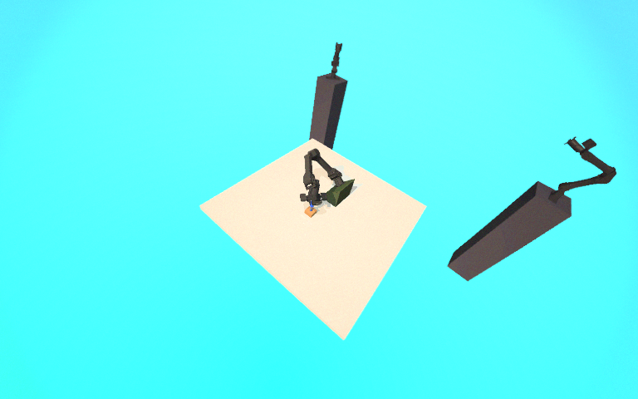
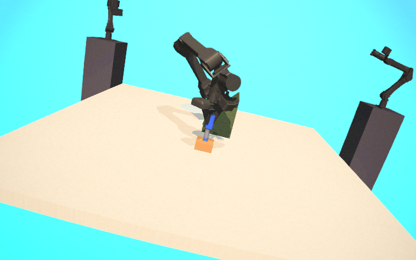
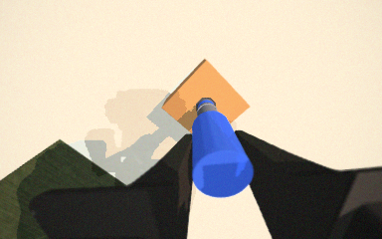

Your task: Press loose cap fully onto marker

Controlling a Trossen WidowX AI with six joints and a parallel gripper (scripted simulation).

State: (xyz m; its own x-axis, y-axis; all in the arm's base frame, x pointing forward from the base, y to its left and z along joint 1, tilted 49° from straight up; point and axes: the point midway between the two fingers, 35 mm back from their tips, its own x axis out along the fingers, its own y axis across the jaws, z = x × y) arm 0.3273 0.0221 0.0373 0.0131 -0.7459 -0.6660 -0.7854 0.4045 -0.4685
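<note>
Now: the holder block 90 mm below my gripper tip. Round my gripper tip: marker cap 10 mm above.
</note>
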